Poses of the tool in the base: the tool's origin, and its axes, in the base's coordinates. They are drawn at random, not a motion.
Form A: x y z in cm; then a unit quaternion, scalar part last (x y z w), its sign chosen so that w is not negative.
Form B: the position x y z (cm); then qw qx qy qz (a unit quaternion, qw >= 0). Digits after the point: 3 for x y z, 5 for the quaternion.
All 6 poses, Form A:
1: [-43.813 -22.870 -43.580 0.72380 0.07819 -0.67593 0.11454]
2: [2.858 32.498 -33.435 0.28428 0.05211 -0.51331 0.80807]
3: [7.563 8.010 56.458 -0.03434 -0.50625 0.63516 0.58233]
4: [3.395 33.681 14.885 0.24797 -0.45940 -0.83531 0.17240]
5: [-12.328 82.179 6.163 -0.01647 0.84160 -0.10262 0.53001]
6: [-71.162 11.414 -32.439 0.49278 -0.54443 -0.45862 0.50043]
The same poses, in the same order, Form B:
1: [-43.813 -22.870 -43.580 0.11454 0.72380 0.07819 -0.67593]
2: [2.858 32.498 -33.435 0.80807 0.28428 0.05211 -0.51331]
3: [7.563 8.010 56.458 0.58233 -0.03434 -0.50625 0.63516]
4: [3.395 33.681 14.885 0.17240 0.24797 -0.45940 -0.83531]
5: [-12.328 82.179 6.163 0.53001 -0.01647 0.84160 -0.10262]
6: [-71.162 11.414 -32.439 0.50043 0.49278 -0.54443 -0.45862]
